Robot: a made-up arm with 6 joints. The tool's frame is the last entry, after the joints. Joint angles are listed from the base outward.
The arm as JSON. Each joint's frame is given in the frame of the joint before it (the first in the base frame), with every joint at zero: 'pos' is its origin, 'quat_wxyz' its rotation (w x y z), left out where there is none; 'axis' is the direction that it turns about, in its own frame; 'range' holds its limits. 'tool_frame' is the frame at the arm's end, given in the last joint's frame.
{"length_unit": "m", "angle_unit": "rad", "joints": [
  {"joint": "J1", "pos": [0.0, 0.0, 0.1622], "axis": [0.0, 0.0, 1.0], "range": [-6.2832, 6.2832]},
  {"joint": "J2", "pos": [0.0, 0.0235, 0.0], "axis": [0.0, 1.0, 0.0], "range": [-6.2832, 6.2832]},
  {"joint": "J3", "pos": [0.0, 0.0, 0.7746], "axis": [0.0, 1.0, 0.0], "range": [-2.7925, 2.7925]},
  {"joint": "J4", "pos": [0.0, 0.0, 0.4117], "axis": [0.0, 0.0, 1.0], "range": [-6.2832, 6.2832]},
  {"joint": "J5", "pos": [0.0, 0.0, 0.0], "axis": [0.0, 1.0, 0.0], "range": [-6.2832, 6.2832]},
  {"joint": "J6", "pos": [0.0, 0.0, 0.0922], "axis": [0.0, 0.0, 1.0], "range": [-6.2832, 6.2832]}
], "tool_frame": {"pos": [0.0, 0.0, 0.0]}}
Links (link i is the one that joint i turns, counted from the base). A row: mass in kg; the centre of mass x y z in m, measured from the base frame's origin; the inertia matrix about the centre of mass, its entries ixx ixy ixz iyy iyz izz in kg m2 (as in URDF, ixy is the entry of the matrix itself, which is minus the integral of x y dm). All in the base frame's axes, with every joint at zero. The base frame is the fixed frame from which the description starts. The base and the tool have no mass.
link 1: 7.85; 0.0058 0.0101 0.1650; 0.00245 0 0 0.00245 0 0.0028
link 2: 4.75; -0.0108 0.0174 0.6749; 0.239 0 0 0.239 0 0.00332
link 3: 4.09; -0.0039 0.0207 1.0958; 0.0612 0 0 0.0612 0 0.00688
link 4: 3.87; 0.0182 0.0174 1.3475; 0.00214 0 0 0.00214 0 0.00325
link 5: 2.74; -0.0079 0.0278 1.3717; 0.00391 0 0 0.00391 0 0.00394
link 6: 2.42; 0.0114 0.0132 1.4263; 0.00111 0 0 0.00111 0 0.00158
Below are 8 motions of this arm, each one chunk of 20 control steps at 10 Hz.
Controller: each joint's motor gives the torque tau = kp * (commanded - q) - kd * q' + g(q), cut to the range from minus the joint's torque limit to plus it. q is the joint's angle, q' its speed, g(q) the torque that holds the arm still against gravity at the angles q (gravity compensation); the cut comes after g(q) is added. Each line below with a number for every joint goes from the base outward.
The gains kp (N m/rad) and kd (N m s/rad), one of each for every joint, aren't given. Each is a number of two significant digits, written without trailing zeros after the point. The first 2 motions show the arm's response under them.
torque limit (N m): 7.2 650 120 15 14 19
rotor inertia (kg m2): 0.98 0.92 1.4 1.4 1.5 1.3
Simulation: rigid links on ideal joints. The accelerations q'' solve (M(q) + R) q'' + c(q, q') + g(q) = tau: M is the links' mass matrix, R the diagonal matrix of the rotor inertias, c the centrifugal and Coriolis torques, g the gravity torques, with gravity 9.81 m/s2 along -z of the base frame. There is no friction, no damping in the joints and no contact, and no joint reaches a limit. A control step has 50 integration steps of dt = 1/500 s. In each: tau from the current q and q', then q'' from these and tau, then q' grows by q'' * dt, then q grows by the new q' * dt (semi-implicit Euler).
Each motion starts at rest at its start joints. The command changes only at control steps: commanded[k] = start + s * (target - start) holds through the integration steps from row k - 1 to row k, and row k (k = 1, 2, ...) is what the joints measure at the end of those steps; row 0 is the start. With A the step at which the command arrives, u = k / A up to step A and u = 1 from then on. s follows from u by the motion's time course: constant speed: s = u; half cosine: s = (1 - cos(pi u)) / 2; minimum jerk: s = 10 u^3 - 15 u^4 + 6 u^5; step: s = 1 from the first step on.
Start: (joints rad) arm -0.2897 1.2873 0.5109 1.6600 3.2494 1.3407
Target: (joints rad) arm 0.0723 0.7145 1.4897 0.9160 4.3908 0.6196
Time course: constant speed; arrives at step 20
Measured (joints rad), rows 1 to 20:
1: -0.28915 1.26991 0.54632 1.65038 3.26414 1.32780
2: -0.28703 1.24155 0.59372 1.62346 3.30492 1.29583
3: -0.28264 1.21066 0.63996 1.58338 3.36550 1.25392
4: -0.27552 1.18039 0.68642 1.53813 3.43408 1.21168
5: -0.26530 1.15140 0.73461 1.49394 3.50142 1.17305
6: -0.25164 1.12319 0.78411 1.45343 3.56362 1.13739
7: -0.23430 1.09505 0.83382 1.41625 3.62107 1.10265
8: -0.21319 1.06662 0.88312 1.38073 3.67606 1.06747
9: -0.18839 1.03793 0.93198 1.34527 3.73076 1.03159
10: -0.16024 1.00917 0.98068 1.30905 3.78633 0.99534
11: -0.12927 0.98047 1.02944 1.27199 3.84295 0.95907
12: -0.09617 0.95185 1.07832 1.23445 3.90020 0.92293
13: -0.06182 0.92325 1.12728 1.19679 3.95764 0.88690
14: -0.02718 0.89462 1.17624 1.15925 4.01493 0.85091
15: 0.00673 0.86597 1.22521 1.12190 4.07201 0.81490
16: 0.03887 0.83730 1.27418 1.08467 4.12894 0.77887
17: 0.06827 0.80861 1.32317 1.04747 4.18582 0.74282
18: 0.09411 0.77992 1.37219 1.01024 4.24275 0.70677
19: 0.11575 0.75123 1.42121 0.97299 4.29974 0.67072
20: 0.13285 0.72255 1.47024 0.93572 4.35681 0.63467
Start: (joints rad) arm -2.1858 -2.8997 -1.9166 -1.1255 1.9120 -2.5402
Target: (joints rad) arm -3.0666 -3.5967 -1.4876 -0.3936 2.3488 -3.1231
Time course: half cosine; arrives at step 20
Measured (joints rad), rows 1 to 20:
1: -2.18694 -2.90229 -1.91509 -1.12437 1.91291 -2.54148
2: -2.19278 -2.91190 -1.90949 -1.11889 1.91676 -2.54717
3: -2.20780 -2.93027 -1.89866 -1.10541 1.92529 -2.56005
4: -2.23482 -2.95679 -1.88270 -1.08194 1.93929 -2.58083
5: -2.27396 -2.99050 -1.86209 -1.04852 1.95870 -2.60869
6: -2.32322 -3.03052 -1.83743 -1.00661 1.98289 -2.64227
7: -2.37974 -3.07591 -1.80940 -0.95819 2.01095 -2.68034
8: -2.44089 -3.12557 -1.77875 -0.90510 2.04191 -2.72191
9: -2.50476 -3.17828 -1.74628 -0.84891 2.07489 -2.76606
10: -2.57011 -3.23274 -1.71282 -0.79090 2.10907 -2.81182
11: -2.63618 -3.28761 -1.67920 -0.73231 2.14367 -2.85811
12: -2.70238 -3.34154 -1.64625 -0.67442 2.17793 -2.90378
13: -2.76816 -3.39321 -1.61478 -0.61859 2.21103 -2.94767
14: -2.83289 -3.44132 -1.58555 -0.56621 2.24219 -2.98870
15: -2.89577 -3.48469 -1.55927 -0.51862 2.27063 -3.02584
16: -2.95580 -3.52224 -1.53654 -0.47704 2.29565 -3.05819
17: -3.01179 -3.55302 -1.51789 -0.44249 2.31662 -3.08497
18: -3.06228 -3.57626 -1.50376 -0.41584 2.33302 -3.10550
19: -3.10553 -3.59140 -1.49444 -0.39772 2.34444 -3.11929
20: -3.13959 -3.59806 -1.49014 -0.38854 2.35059 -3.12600
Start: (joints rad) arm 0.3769 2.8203 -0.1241 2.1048 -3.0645 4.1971
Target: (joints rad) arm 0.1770 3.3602 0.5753 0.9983 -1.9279 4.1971
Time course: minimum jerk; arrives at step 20
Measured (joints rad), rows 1 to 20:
1: 0.37684 2.82053 -0.12389 2.10449 -3.06419 4.19709
2: 0.37634 2.82235 -0.12206 2.10192 -3.06161 4.19705
3: 0.37462 2.82832 -0.11544 2.09287 -3.05253 4.19695
4: 0.37059 2.84108 -0.10033 2.07209 -3.03164 4.19682
5: 0.36311 2.86232 -0.07421 2.03527 -2.99453 4.19671
6: 0.35111 2.89232 -0.03645 1.98031 -2.93896 4.19667
7: 0.33399 2.93024 0.01189 1.90769 -2.86524 4.19672
8: 0.31264 2.97454 0.06876 1.82000 -2.77579 4.19682
9: 0.29055 3.02337 0.13171 1.72111 -2.67447 4.19695
10: 0.27237 3.07478 0.19821 1.61547 -2.56597 4.19707
11: 0.25923 3.12678 0.26570 1.50762 -2.45514 4.19717
12: 0.24829 3.17731 0.33161 1.40193 -2.34648 4.19725
13: 0.23719 3.22434 0.39333 1.30248 -2.24406 4.19731
14: 0.22536 3.26604 0.44847 1.21298 -2.15163 4.19736
15: 0.21314 3.30099 0.49507 1.13655 -2.07241 4.19739
16: 0.20105 3.32823 0.53176 1.07549 -2.00886 4.19741
17: 0.18974 3.34737 0.55790 1.03098 -1.96231 4.19740
18: 0.17995 3.35873 0.57370 1.00293 -1.93276 4.19737
19: 0.17242 3.36337 0.58040 0.98964 -1.91856 4.19732
20: 0.16775 3.36331 0.58045 0.98758 -1.91617 4.19725

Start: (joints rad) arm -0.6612 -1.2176 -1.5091 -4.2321 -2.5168 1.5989
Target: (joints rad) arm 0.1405 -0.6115 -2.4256 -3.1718 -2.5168 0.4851
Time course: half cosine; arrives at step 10
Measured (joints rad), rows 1 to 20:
1: -0.66046 -1.20871 -1.52272 -4.22542 -2.51635 1.58916
2: -0.65628 -1.17631 -1.57044 -4.19401 -2.51529 1.54653
3: -0.64574 -1.11632 -1.65589 -4.11965 -2.51431 1.45324
4: -0.62679 -1.03495 -1.77094 -3.99659 -2.51397 1.31053
5: -0.59718 -0.94178 -1.90532 -3.83388 -2.51437 1.13477
6: -0.55370 -0.84666 -2.04739 -3.65086 -2.51536 0.94819
7: -0.49224 -0.75879 -2.18375 -3.47052 -2.51681 0.77210
8: -0.40852 -0.68646 -2.30034 -3.31401 -2.51858 0.62411
9: -0.29988 -0.63650 -2.38432 -3.19774 -2.52037 0.51776
10: -0.16790 -0.61378 -2.42615 -3.13252 -2.52173 0.46262
11: -0.01825 -0.61108 -2.43095 -3.11712 -2.52139 0.45418
12: 0.13433 -0.61350 -2.42116 -3.13400 -2.51864 0.46946
13: 0.27226 -0.61433 -2.41562 -3.15995 -2.51516 0.48509
14: 0.39476 -0.61382 -2.41662 -3.17878 -2.51305 0.49145
15: 0.50233 -0.61314 -2.41952 -3.18554 -2.51293 0.49032
16: 0.59479 -0.61265 -2.42163 -3.18322 -2.51407 0.48690
17: 0.67188 -0.61233 -2.42280 -3.17740 -2.51546 0.48463
18: 0.73344 -0.61209 -2.42358 -3.17245 -2.51645 0.48418
19: 0.77940 -0.61188 -2.42424 -3.17016 -2.51690 0.48471
20: 0.80975 -0.61173 -2.42479 -3.17023 -2.51695 0.48530

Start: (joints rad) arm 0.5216 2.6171 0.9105 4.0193 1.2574 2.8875
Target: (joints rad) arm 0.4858 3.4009 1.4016 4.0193 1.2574 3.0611
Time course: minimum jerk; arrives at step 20
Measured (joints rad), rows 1 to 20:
1: 0.52158 2.61751 0.91051 4.01925 1.25744 2.88757
2: 0.52145 2.62057 0.91099 4.01892 1.25772 2.88812
3: 0.52102 2.63007 0.91422 4.01807 1.25840 2.88995
4: 0.52010 2.64958 0.92344 4.01680 1.25934 2.89389
5: 0.51850 2.68114 0.94091 4.01555 1.26016 2.90045
6: 0.51612 2.72500 0.96712 4.01480 1.26047 2.90974
7: 0.51307 2.77995 1.00115 4.01477 1.26013 2.92154
8: 0.50978 2.84386 1.04137 4.01537 1.25925 2.93543
9: 0.50679 2.91419 1.08598 4.01628 1.25809 2.95084
10: 0.50426 2.98814 1.13320 4.01723 1.25693 2.96718
11: 0.50200 3.06277 1.18123 4.01810 1.25593 2.98380
12: 0.49978 3.13514 1.22825 4.01887 1.25516 3.00002
13: 0.49752 3.20238 1.27240 4.01960 1.25460 3.01523
14: 0.49520 3.26198 1.31195 4.02031 1.25423 3.02883
15: 0.49287 3.31193 1.34542 4.02096 1.25400 3.04036
16: 0.49057 3.35090 1.37175 4.02150 1.25393 3.04946
17: 0.48841 3.37840 1.39044 4.02183 1.25401 3.05600
18: 0.48647 3.39496 1.40161 4.02189 1.25425 3.06003
19: 0.48487 3.40223 1.40616 4.02165 1.25470 3.06185
20: 0.48370 3.40316 1.40585 4.02108 1.25539 3.06209

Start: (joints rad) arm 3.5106 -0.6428 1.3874 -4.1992 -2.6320 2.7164
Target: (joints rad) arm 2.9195 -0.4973 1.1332 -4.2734 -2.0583 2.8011
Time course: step
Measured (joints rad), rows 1 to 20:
1: 3.49954 -0.55509 1.23196 -4.21825 -2.58781 2.74696
2: 3.44677 -0.49373 1.13788 -4.25252 -2.45026 2.79144
3: 3.34537 -0.48835 1.13451 -4.27848 -2.23552 2.81449
4: 3.20469 -0.49545 1.13596 -4.28849 -2.05188 2.81534
5: 3.03322 -0.50031 1.13136 -4.28653 -1.96380 2.80694
6: 2.87374 -0.50155 1.12835 -4.28009 -1.96339 2.80005
7: 2.75263 -0.50026 1.12925 -4.27442 -2.00627 2.79800
8: 2.66931 -0.49841 1.13179 -4.27146 -2.05072 2.79914
9: 2.62368 -0.49717 1.13362 -4.27103 -2.07600 2.80087
10: 2.61606 -0.49673 1.13418 -4.27201 -2.08071 2.80179
11: 2.64675 -0.49684 1.13395 -4.27327 -2.07343 2.80182
12: 2.71586 -0.49727 1.13345 -4.27413 -2.06364 2.80148
13: 2.82061 -0.49797 1.13283 -4.27444 -2.05701 2.80118
14: 2.92866 -0.49877 1.13204 -4.27422 -2.05451 2.80101
15: 3.00469 -0.49887 1.13159 -4.27370 -2.05474 2.80094
16: 3.04255 -0.49827 1.13199 -4.27322 -2.05607 2.80093
17: 3.04209 -0.49765 1.13276 -4.27290 -2.05726 2.80095
18: 3.00471 -0.49747 1.13318 -4.27279 -2.05783 2.80098
19: 2.94859 -0.49759 1.13310 -4.27293 -2.05811 2.80103
20: 2.89885 -0.49761 1.13294 -4.27327 -2.05845 2.80111

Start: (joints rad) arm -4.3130 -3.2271 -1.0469 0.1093 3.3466 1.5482
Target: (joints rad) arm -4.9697 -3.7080 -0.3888 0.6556 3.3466 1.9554
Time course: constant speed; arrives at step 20
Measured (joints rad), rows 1 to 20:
1: -4.31619 -3.24111 -1.02362 0.11631 3.34604 1.55551
2: -4.32890 -3.26536 -0.99078 0.13597 3.34531 1.57364
3: -4.35339 -3.29152 -0.95944 0.16541 3.34519 1.59735
4: -4.38823 -3.31689 -0.92838 0.19876 3.34571 1.62121
5: -4.43027 -3.34129 -0.89613 0.23133 3.34641 1.64298
6: -4.47587 -3.36520 -0.86299 0.26112 3.34687 1.66306
7: -4.52180 -3.38906 -0.82972 0.28841 3.34699 1.68262
8: -4.56561 -3.41302 -0.79667 0.31445 3.34691 1.70245
9: -4.60591 -3.43705 -0.76380 0.34044 3.34679 1.72269
10: -4.64224 -3.46108 -0.73097 0.36701 3.34672 1.74316
11: -4.67489 -3.48508 -0.69809 0.39420 3.34672 1.76366
12: -4.70461 -3.50904 -0.66516 0.42176 3.34672 1.78409
13: -4.73237 -3.53302 -0.63221 0.44939 3.34671 1.80445
14: -4.75919 -3.55701 -0.59929 0.47692 3.34666 1.82480
15: -4.78598 -3.58104 -0.56640 0.50430 3.34658 1.84515
16: -4.81346 -3.60509 -0.53353 0.53158 3.34651 1.86552
17: -4.84212 -3.62916 -0.50068 0.55883 3.34645 1.88589
18: -4.87222 -3.65323 -0.46784 0.58609 3.34642 1.90626
19: -4.90380 -3.67731 -0.43500 0.61338 3.34641 1.92663
20: -4.93675 -3.70139 -0.40216 0.64070 3.34642 1.94698

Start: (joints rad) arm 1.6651 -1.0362 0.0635 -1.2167 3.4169 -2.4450
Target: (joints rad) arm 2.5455 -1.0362 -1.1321 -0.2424 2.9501 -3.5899
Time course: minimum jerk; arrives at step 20
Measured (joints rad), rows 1 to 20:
1: 1.66513 -1.03609 0.06276 -1.21640 3.41676 -2.44547
2: 1.66538 -1.03549 0.05747 -1.21399 3.41562 -2.44920
3: 1.66646 -1.03444 0.04231 -1.20562 3.41169 -2.46143
4: 1.66945 -1.03340 0.01266 -1.18673 3.40287 -2.48753
5: 1.67598 -1.03284 -0.03417 -1.15372 3.38751 -2.53082
6: 1.68712 -1.03289 -0.09871 -1.10501 3.36478 -2.59195
7: 1.70313 -1.03347 -0.17962 -1.04114 3.33476 -2.66948
8: 1.72390 -1.03437 -0.27422 -0.96431 3.29840 -2.76061
9: 1.74941 -1.03542 -0.37897 -0.87777 3.25724 -2.86186
10: 1.77969 -1.03649 -0.48979 -0.78522 3.21309 -2.96929
11: 1.81489 -1.03753 -0.60232 -0.69053 3.16783 -3.07866
12: 1.85519 -1.03844 -0.71211 -0.59750 3.12332 -3.18564
13: 1.90085 -1.03916 -0.81483 -0.50975 3.08130 -3.28600
14: 1.95211 -1.03963 -0.90655 -0.43060 3.04336 -3.37590
15: 2.00915 -1.03982 -0.98408 -0.36286 3.01082 -3.45215
16: 2.07207 -1.03978 -1.04520 -0.30865 2.98465 -3.51247
17: 2.14085 -1.03959 -1.08898 -0.26912 2.96537 -3.55581
18: 2.21532 -1.03928 -1.11601 -0.24425 2.95297 -3.58252
19: 2.29528 -1.03889 -1.12868 -0.23259 2.94674 -3.59467
20: 2.38054 -1.03837 -1.13139 -0.23104 2.94523 -3.59629

